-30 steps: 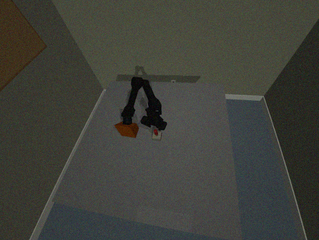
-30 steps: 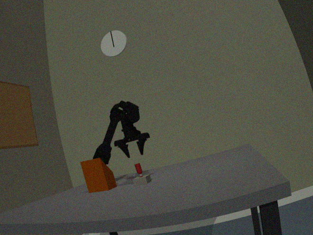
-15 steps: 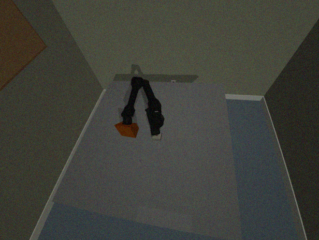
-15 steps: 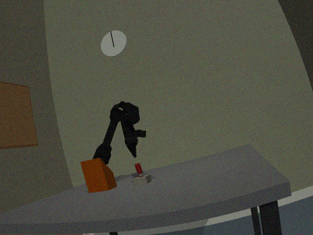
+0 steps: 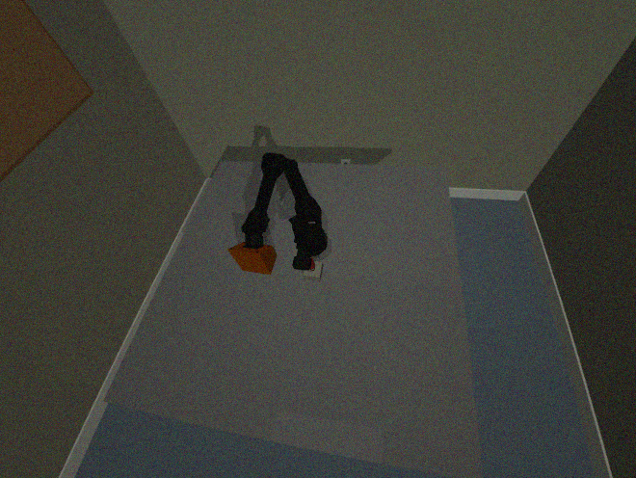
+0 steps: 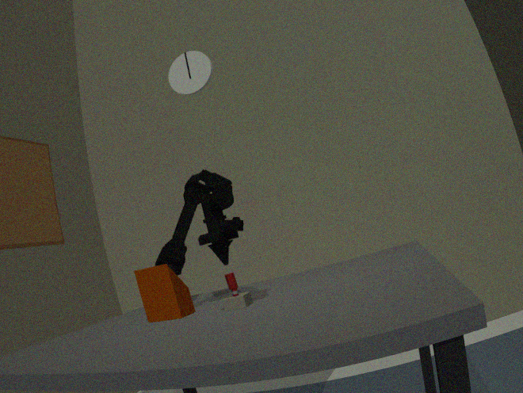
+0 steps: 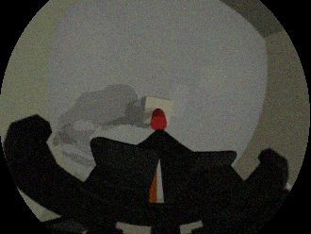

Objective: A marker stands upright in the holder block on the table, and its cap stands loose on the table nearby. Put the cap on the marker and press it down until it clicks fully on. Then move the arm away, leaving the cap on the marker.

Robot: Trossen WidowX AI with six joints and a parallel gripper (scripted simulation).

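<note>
Now: gripper tip 5 cm above the red cap. Round my gripper tip: pale holder block 12 cm below.
</note>
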